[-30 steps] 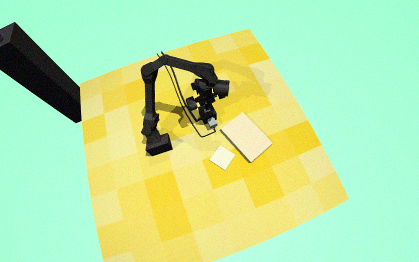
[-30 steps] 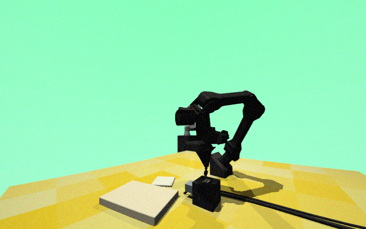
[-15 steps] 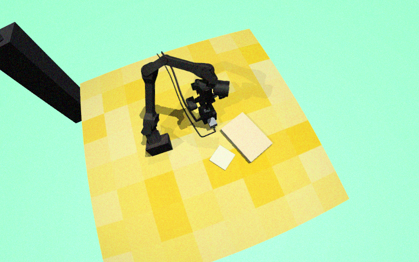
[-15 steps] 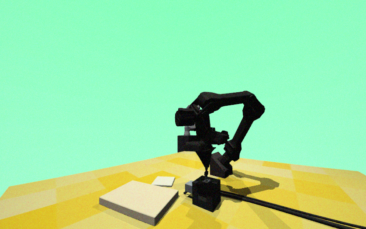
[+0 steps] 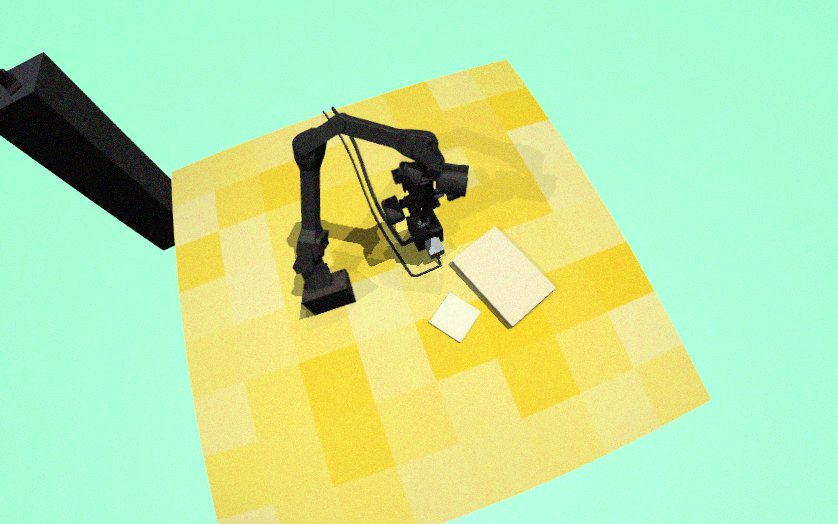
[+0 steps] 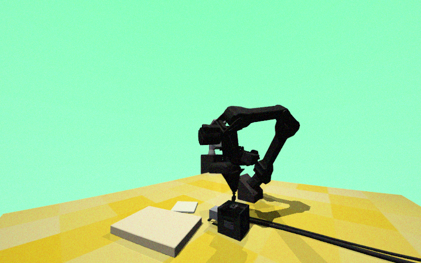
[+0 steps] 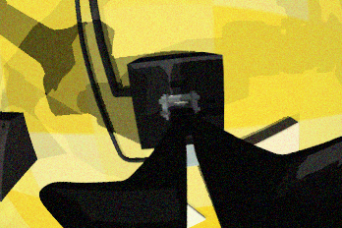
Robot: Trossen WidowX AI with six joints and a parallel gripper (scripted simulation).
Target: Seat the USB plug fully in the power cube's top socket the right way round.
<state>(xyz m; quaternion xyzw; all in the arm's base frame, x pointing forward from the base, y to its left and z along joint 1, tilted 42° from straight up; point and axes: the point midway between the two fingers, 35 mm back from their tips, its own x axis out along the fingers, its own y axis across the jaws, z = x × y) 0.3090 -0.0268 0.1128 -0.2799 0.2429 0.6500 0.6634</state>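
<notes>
The USB plug is 2 cm below my gripper tip. From my gripper tip the other things lie so: beige box: 15 cm ahead, 20 cm to the right, 11 cm below; pad: 2 cm behind, 25 cm to the right, 12 cm below; USB socket: 5 cm below.
</notes>
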